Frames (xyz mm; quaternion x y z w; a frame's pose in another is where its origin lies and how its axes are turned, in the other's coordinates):
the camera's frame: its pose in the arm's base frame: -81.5 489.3 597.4 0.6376 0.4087 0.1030 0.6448
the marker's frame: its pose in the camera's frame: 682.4 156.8 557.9 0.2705 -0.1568 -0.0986 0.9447
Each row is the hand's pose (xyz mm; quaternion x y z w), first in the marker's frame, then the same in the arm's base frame.
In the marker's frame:
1: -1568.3 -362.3 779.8 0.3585 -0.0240 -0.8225 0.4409
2: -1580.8 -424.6 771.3 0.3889 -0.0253 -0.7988 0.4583
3: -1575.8 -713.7 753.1 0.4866 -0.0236 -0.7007 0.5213
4: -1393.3 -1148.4 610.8 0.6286 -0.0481 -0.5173 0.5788
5: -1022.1 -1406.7 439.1 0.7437 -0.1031 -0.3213 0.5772
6: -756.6 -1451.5 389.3 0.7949 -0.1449 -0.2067 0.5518
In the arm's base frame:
1: -419.2 -686.4 852.6 -0.2017 -0.7091 0.6510 0.1810
2: -474.9 -671.4 824.6 -0.2390 -0.6917 0.6543 0.1903
3: -689.5 -596.5 644.9 -0.3735 -0.6251 0.6508 0.2149
4: -911.2 -312.9 308.8 -0.5539 -0.4711 0.6390 0.2508
5: -881.0 35.3 -25.5 -0.6754 -0.2745 0.6232 0.2829
6: -746.4 191.2 -206.0 -0.7182 -0.1483 0.6109 0.2984

